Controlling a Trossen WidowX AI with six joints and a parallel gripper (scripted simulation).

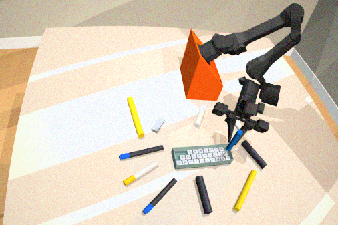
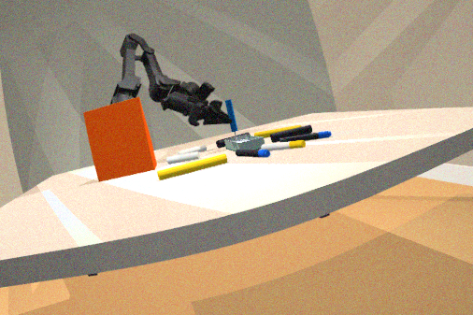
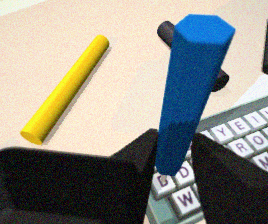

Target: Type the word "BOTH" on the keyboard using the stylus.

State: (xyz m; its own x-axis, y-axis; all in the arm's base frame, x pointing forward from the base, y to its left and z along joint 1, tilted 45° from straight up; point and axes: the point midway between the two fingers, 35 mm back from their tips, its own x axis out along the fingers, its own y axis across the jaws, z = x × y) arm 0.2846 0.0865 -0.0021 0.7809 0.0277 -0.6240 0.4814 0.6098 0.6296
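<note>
Right now the blue stylus is 20 mm below my gripper tip. Also, from my gripper tip: yellow cylinder 160 mm behind, 270 mm to the right, 60 mm below; grey block 130 mm behind, 200 mm to the right, 70 mm below.
</note>
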